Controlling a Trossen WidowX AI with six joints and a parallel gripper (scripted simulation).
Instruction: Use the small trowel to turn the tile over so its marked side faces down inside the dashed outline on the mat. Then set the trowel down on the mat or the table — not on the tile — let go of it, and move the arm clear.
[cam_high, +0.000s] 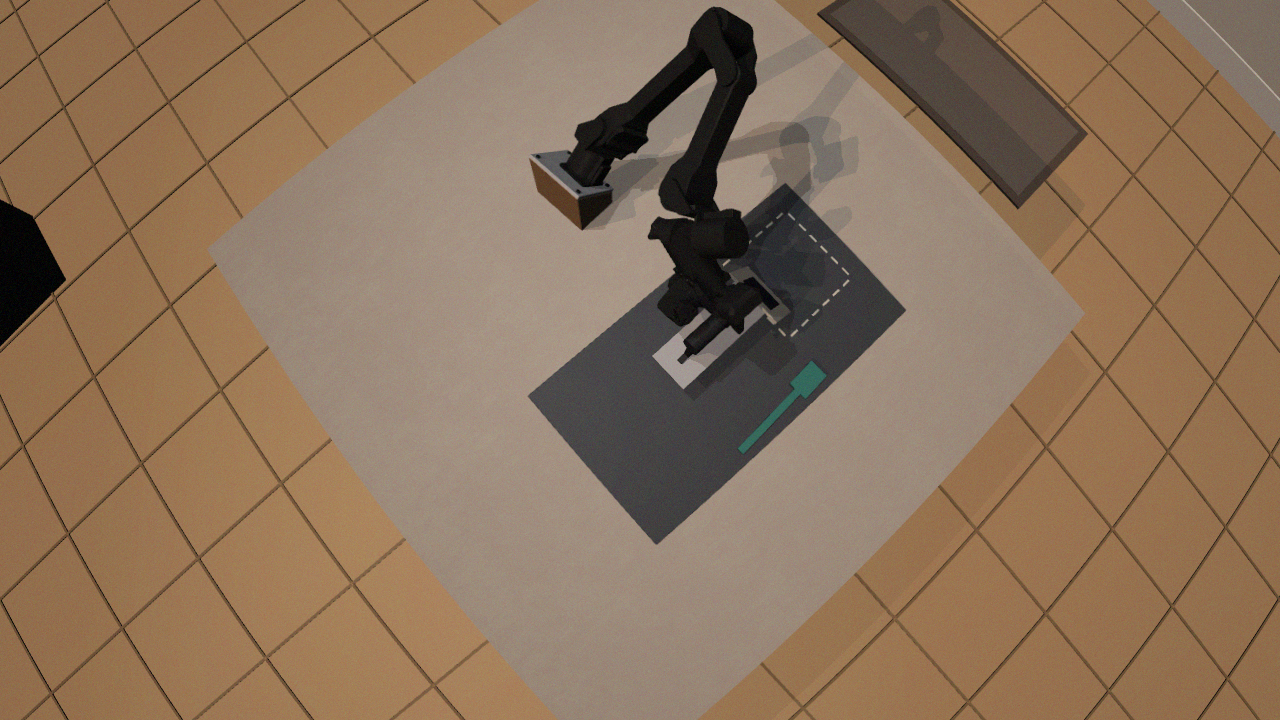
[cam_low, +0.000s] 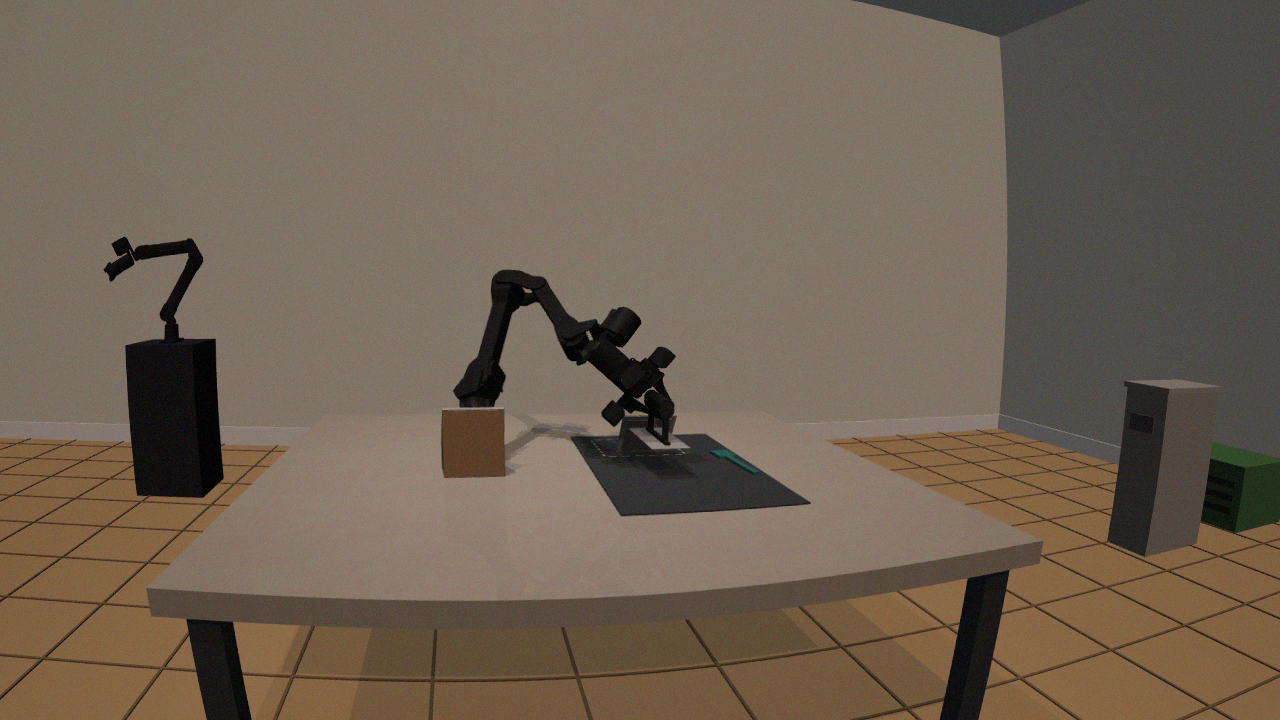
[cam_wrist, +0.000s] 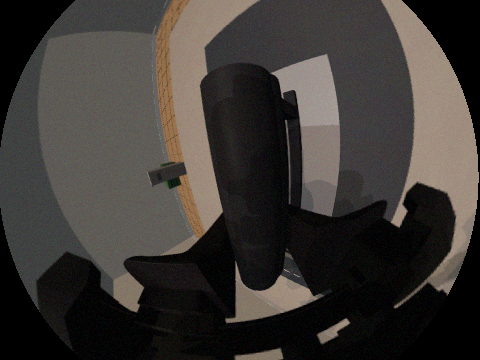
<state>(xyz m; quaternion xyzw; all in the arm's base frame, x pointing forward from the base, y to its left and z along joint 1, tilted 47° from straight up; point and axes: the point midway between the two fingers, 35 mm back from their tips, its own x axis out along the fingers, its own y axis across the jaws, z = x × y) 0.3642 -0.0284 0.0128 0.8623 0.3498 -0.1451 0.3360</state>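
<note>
Right now the green trowel is 15 cm ahead of my gripper tip, 1 cm to the left of it and 11 cm below it. From my gripper tip the other things lie so: dark mat (1 cm ahead, 13 cm below); tile (2 cm behind, 10 cm to the left, 6 cm below).
</note>
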